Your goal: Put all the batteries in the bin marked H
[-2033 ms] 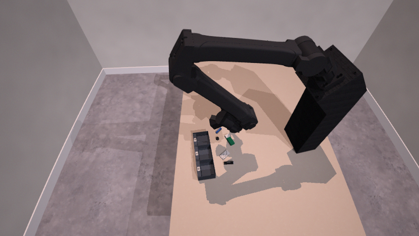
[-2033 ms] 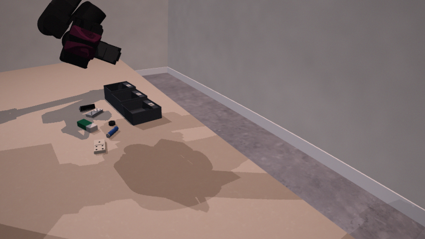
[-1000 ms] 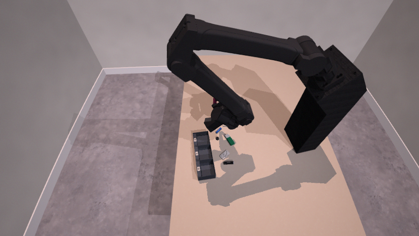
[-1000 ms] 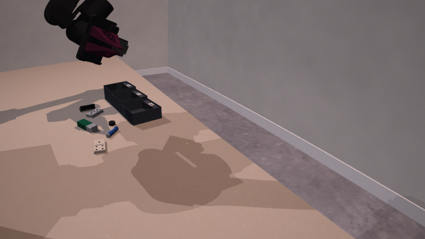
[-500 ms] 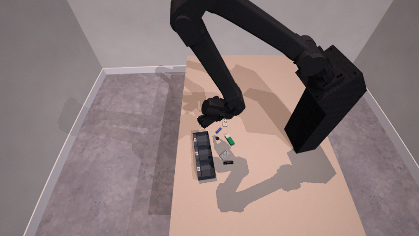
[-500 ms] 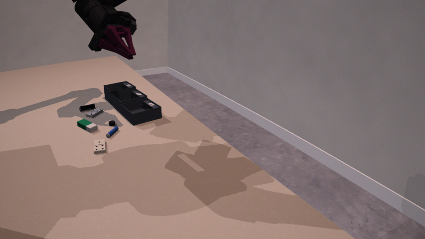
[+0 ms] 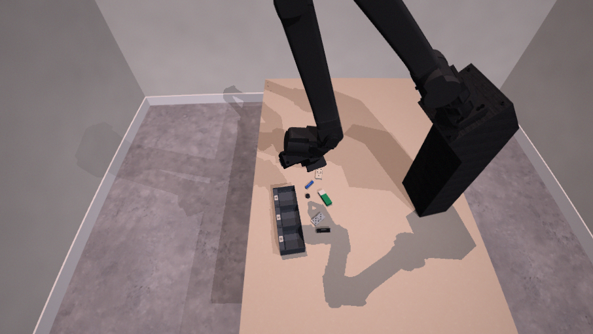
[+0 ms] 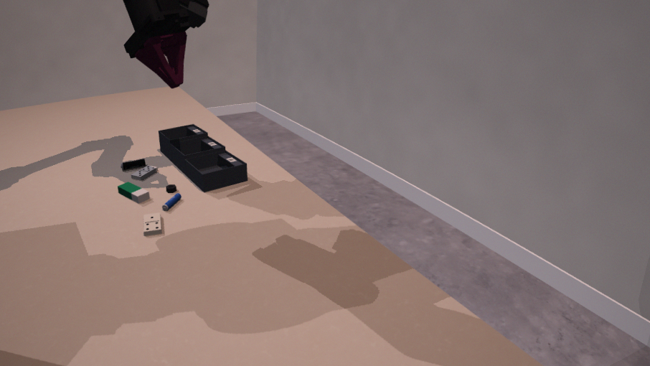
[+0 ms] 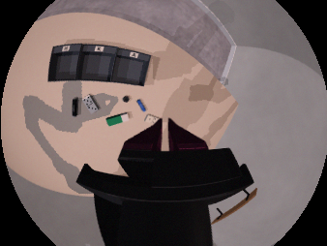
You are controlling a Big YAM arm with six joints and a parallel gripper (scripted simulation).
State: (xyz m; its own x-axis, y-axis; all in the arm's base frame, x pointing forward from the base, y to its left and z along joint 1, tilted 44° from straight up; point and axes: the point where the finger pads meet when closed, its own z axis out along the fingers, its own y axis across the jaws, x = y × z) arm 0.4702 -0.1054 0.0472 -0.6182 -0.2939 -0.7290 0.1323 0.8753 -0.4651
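My gripper is now 16 cm above the three joined black bins, 12 cm to the right of it and 7 cm short of it. The rest, counted from my hand: blue battery: 18 cm below, 3 cm behind, 2 cm to the right; then black button cell: 18 cm below, 3 cm to the left, 1 cm behind; then green-and-white eraser: 18 cm below, 8 cm behind, 4 cm to the left.
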